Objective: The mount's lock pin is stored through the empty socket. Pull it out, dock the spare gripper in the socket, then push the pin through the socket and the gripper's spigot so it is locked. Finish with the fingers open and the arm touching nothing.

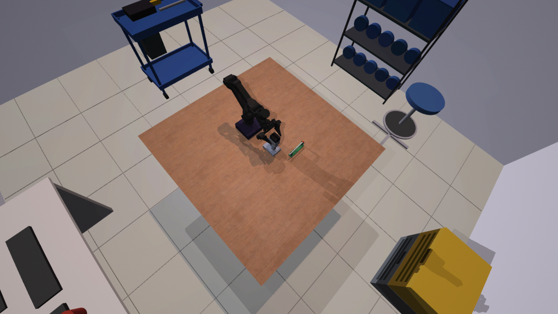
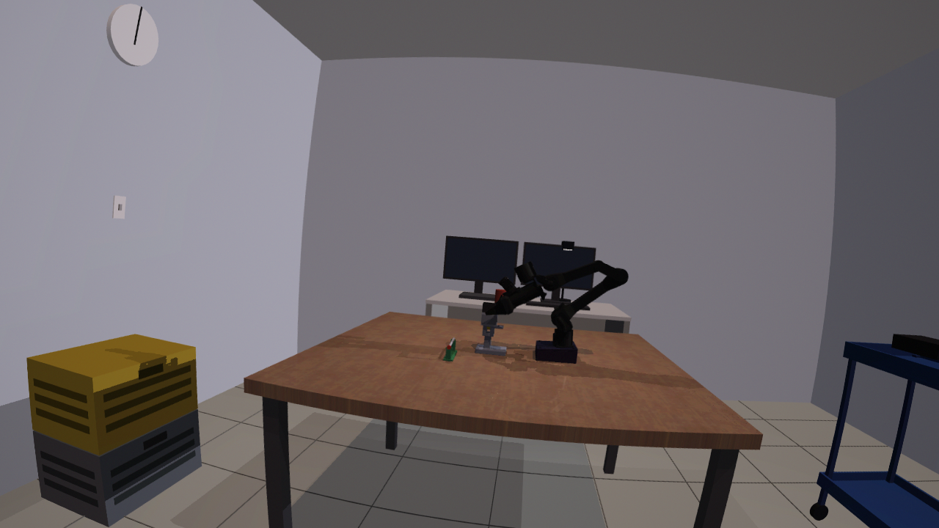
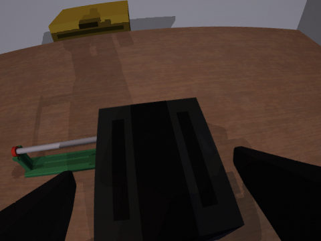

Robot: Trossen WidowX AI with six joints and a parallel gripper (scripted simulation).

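Now: the spare gripper 2 cm below my gripper tip and 1 cm behind it. From my gripper tip the other things lie so: grey mount 10 cm below, 2 cm behind, 1 cm to the left; then green pin cradle 12 cm below, 12 cm ahead, 10 cm to the left.
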